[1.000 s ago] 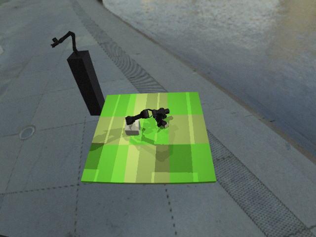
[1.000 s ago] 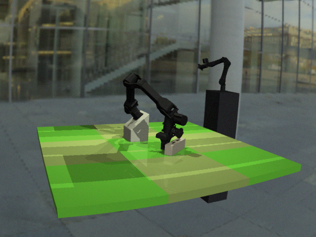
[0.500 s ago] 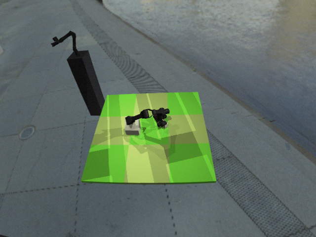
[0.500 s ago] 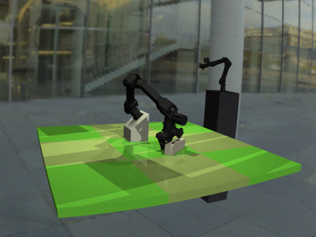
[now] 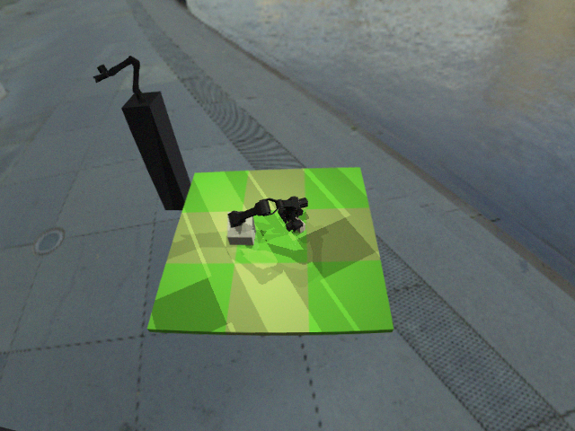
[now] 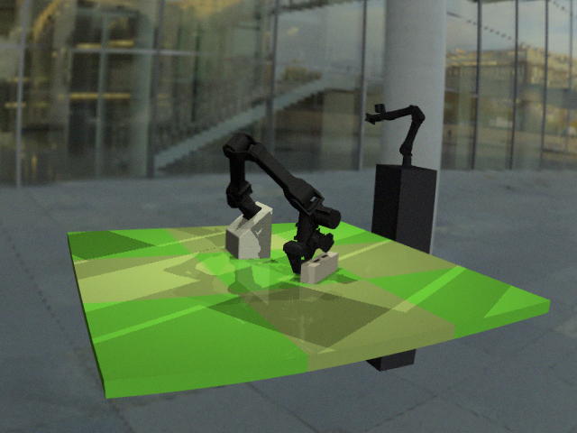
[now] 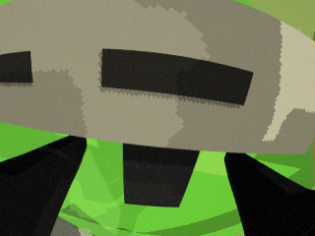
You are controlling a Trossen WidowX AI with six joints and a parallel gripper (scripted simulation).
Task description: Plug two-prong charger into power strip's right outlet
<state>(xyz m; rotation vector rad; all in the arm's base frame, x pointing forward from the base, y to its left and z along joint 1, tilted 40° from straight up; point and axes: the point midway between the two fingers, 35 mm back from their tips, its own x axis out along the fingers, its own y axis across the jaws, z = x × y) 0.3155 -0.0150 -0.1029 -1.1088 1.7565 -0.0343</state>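
Right now my gripper tip is 10 mm to the right of the two-prong charger, 10 mm below it and 10 mm short of it.
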